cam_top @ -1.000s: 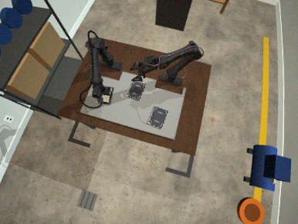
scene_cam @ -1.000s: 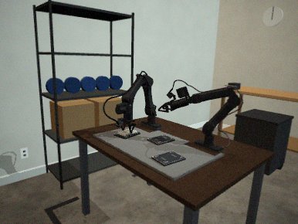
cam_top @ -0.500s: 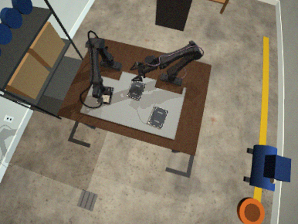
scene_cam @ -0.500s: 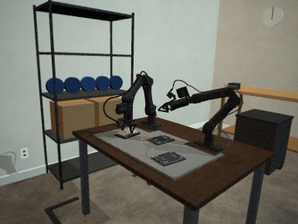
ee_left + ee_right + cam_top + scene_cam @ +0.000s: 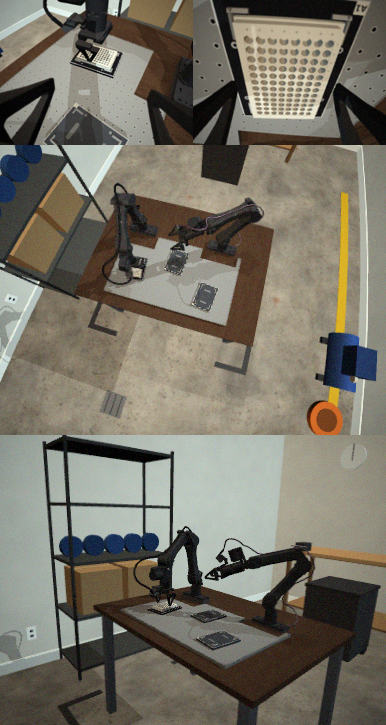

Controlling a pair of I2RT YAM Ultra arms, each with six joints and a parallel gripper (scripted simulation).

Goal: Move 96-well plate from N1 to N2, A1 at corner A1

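My right gripper is now 10 mm past the 96-well plate and 20 mm above it.
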